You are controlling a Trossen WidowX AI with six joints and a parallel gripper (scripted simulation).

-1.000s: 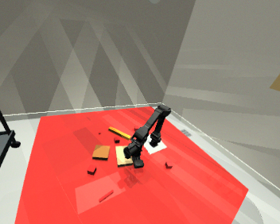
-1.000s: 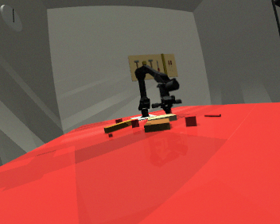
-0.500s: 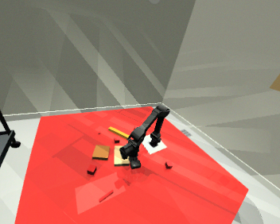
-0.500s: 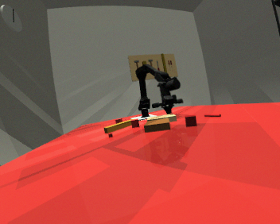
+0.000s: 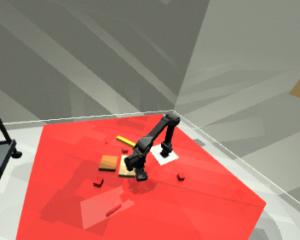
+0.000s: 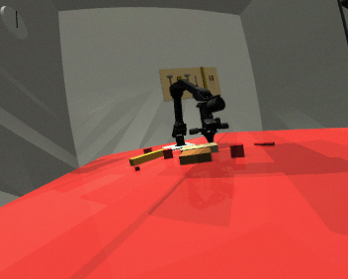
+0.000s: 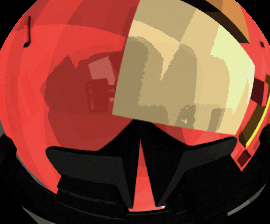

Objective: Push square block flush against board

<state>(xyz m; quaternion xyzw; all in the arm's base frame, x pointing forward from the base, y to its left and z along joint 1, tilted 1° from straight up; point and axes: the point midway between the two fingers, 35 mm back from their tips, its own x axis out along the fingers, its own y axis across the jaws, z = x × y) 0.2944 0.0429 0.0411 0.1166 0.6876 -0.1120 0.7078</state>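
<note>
The board is 2 cm ahead of my gripper tip and 8 cm to the right of it. Also, from my gripper tip: orange square block 13 cm ahead, 16 cm to the right; thin red bar 20 cm ahead, 11 cm to the left; long thin yellow bar 8 cm behind, 28 cm to the right, 1 cm above.
</note>
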